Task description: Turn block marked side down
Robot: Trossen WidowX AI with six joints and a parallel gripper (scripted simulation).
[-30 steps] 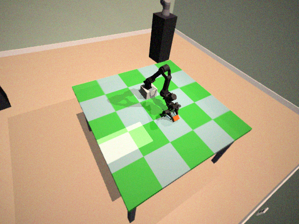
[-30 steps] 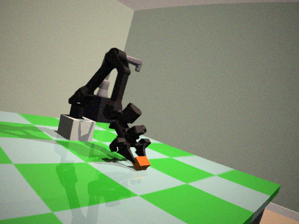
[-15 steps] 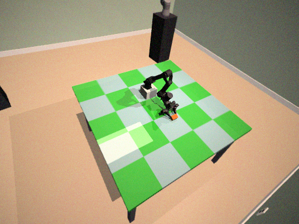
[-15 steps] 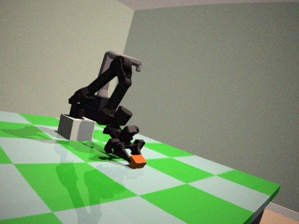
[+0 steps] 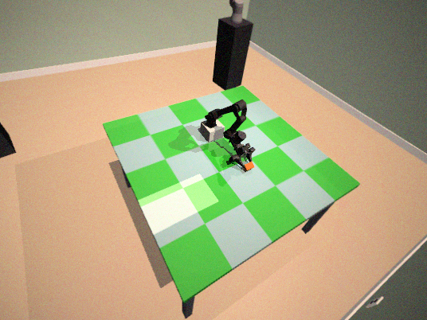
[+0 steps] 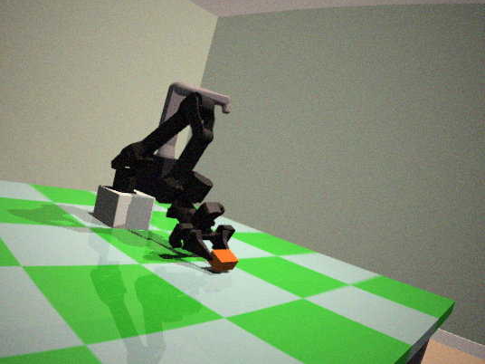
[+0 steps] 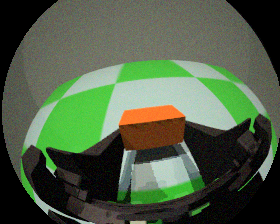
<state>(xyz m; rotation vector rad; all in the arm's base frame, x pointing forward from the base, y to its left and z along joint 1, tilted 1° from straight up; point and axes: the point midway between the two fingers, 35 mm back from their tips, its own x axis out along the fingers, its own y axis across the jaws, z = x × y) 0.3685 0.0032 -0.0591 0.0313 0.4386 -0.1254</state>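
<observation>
Right now my gripper tip is 10 mm above the block.
</observation>
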